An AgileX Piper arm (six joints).
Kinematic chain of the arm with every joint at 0, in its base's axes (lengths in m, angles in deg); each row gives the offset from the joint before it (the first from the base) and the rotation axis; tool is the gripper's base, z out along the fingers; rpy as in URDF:
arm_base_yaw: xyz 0 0 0.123 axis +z
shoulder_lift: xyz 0 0 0 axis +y
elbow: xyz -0.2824 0 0.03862 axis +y
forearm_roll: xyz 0.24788 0 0.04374 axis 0.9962 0 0.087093
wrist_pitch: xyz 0 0 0 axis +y
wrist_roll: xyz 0.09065 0 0.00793 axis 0.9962 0 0.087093
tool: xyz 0 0 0 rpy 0 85.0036 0
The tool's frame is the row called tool.
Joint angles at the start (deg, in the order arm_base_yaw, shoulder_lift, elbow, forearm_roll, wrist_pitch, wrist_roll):
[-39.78, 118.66, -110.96, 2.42, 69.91, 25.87]
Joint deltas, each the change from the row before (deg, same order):
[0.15, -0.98, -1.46, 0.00, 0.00, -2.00]
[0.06, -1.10, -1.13, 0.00, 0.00, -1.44]
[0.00, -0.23, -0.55, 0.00, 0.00, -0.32]
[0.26, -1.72, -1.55, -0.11, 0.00, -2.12]
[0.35, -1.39, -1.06, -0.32, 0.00, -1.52]
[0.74, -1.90, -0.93, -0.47, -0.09, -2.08]
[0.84, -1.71, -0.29, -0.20, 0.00, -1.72]
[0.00, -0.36, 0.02, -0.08, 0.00, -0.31]
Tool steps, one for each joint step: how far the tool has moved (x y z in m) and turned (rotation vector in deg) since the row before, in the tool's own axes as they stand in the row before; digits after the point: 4 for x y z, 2 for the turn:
[-0.0024, 0.0031, -0.0143, -1.10, -2.17, -2.24]
[-0.0021, 0.0021, -0.0140, -0.92, -2.03, -1.58]
[-0.0013, 0.0007, -0.0043, -0.31, -0.72, -0.35]
[-0.0024, 0.0039, -0.0211, -1.22, -3.02, -2.52]
[-0.0016, 0.0036, -0.0163, -0.70, -2.34, -2.03]
[-0.0006, 0.0060, -0.0201, -0.83, -2.78, -2.96]
[0.0009, 0.0063, -0.0158, -0.80, -1.83, -2.54]
[-0.0001, 0.0000, -0.0030, -0.02, -0.35, -0.34]

